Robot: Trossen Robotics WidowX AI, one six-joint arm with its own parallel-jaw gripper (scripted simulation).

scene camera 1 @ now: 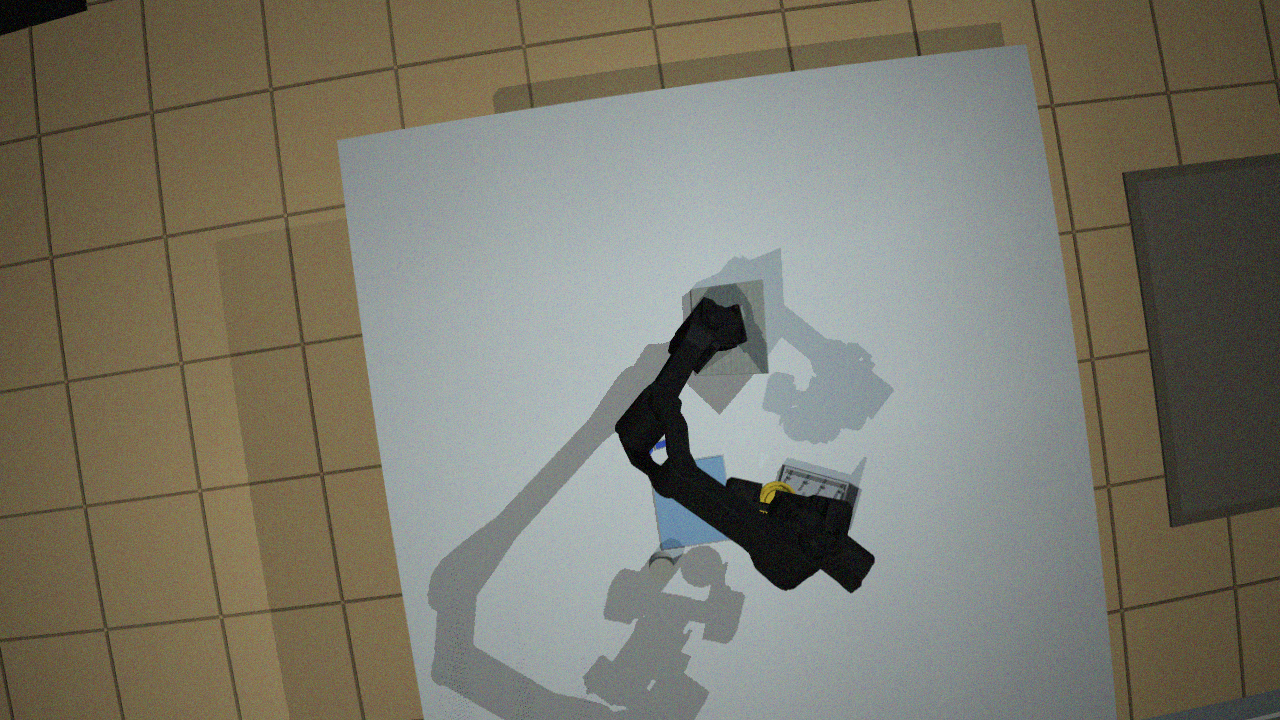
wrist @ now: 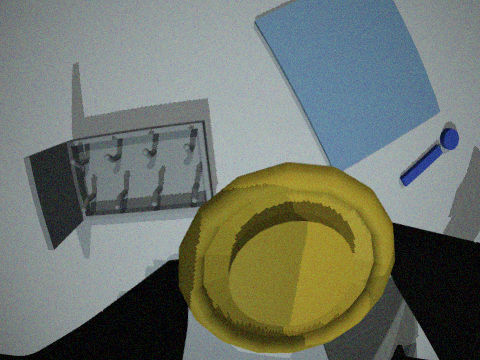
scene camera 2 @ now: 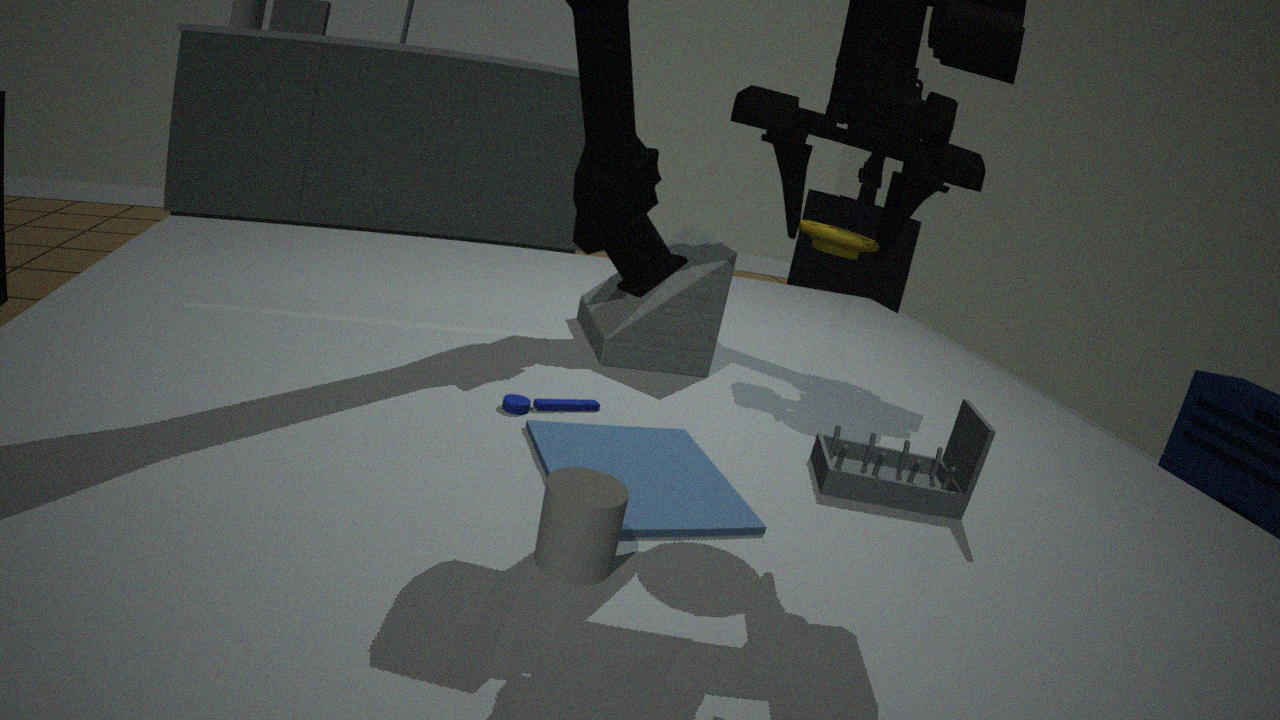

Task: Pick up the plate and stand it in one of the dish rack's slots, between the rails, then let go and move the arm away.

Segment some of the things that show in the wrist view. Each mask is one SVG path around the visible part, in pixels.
The gripper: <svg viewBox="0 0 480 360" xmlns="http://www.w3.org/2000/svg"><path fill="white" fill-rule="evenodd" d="M179 259L165 261L165 264L157 268L152 275L149 273L147 279L140 281L139 284L119 297L119 300L115 300L115 303L105 307L103 312L97 313L87 323L80 325L75 331L60 337L59 340L53 341L52 344L40 349L40 351L25 356L1 355L0 353L0 360L183 360L185 341L187 341L185 335L187 335L189 305L179 289ZM393 223L393 236L395 236L393 243L395 243L396 259L395 263L393 263L391 276L401 296L405 299L404 301L407 301L408 307L411 308L417 323L423 329L424 335L427 336L429 343L431 343L433 351L436 352L439 360L480 360L480 243L473 243L472 240L459 239L459 237L441 235L441 233Z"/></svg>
A yellow plate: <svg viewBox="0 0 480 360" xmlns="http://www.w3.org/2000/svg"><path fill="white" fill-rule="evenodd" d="M339 168L331 167L331 165L301 163L273 165L273 167L236 177L227 187L217 192L208 203L197 209L196 215L193 217L187 232L185 232L185 237L179 247L179 289L183 293L189 308L191 308L197 323L204 325L217 339L223 340L224 343L235 345L235 347L261 353L295 353L329 343L335 337L341 336L348 329L355 327L357 323L360 323L367 316L373 305L383 296L385 285L388 283L393 263L395 263L393 223L371 187L361 184L359 180L353 179L353 177L347 175L347 173Z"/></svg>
A grey dish rack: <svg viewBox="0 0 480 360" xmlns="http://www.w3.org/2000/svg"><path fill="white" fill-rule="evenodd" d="M205 121L153 125L151 128L129 129L129 131L111 132L108 135L77 137L77 139L67 141L67 143L59 144L56 147L24 157L25 171L27 171L29 187L31 187L33 204L35 204L41 231L44 233L48 249L55 251L56 247L59 247L63 240L67 239L68 235L71 235L73 229L76 229L77 225L83 223L83 220L121 219L121 217L168 215L168 213L193 212L203 207L205 203L208 203L212 199L213 193L211 173L209 173L209 165L211 163L209 163Z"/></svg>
A blue spoon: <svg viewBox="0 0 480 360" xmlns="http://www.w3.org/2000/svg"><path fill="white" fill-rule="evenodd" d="M440 145L435 144L435 147L429 149L427 155L421 157L419 161L416 161L415 165L412 165L412 168L409 168L408 171L401 175L400 180L405 187L412 183L412 180L415 180L421 172L424 172L429 167L429 164L435 163L435 160L439 159L441 153L443 153L441 152ZM443 129L440 135L441 147L455 149L459 145L459 133L453 128Z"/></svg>
